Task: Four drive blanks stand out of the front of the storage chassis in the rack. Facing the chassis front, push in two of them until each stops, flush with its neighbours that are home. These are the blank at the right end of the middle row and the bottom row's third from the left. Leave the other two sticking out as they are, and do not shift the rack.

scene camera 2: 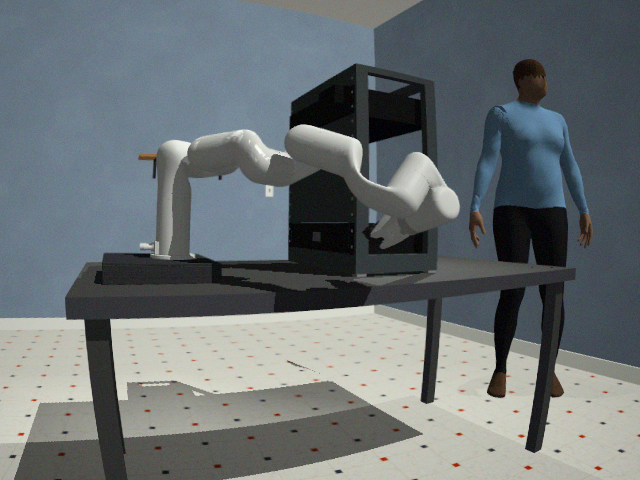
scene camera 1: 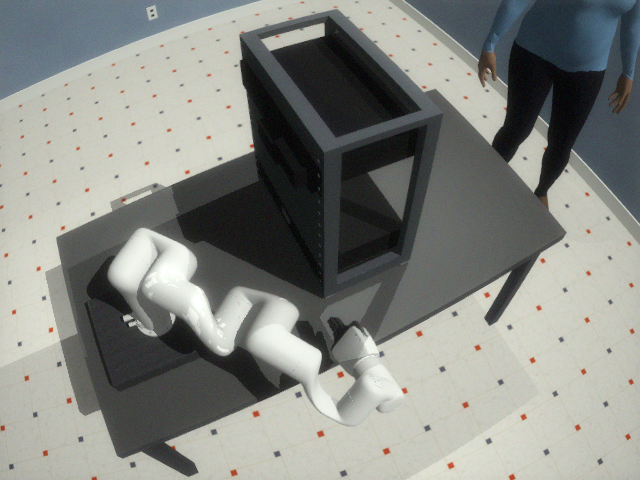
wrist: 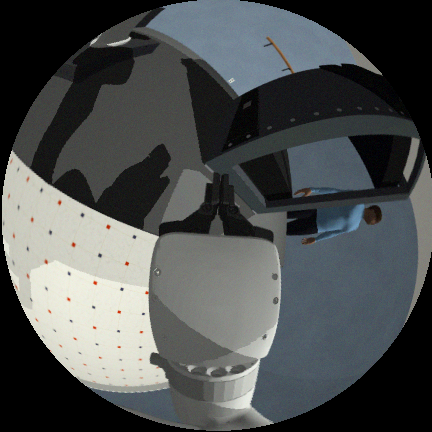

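Seen in the pictures: gripper, fingertip midpoint: (scene camera 2: 367, 234) (scene camera 1: 332, 319) (wrist: 219, 181); arm's base, link origin: (scene camera 2: 172, 257) (scene camera 1: 155, 317).
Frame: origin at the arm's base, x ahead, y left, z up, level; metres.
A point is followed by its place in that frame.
Observation:
The dark rack (scene camera 1: 331, 222) @(x 0.507, y -0.098, z 0.318 m) (scene camera 2: 361, 155) (wrist: 320, 126) @(x 0.500, y -0.098, z 0.207 m) stands upright on the table, its front facing the arm's base. Its front is in deep shadow. Dark blocks (scene camera 1: 293, 167) @(x 0.438, y -0.055, z 0.495 m) stand out of the upper front in scene camera 1, but I cannot make out single drive blanks, their rows or how far each sticks out. The wrist view shows the front at a steep slant. My gripper (scene camera 1: 331, 322) @(x 0.461, y -0.219, z 0.069 m) (scene camera 2: 368, 232) @(x 0.461, y -0.219, z 0.069 m) (wrist: 219, 181) @(x 0.461, y -0.219, z 0.069 m) is shut and empty. It is low, outside the rack's near side by the front corner post, with its fingertips pointing toward the base side of the table.
The table (scene camera 1: 465, 206) @(x 1.064, y 0.035, z -0.051 m) (scene camera 2: 180, 305) @(x -0.003, y -0.333, z -0.070 m) carries the rack and the arm's black base plate (scene camera 1: 134, 369) @(x -0.104, y -0.139, z 0.000 m) (scene camera 2: 155, 272) @(x -0.050, y -0.156, z -0.023 m). A dark unit (scene camera 2: 330, 245) @(x 0.476, y 0.052, z 0.029 m) with a small grey square sits low in the rack. A person (scene camera 1: 563, 41) (scene camera 2: 532, 149) (wrist: 340, 220) stands beyond the table.

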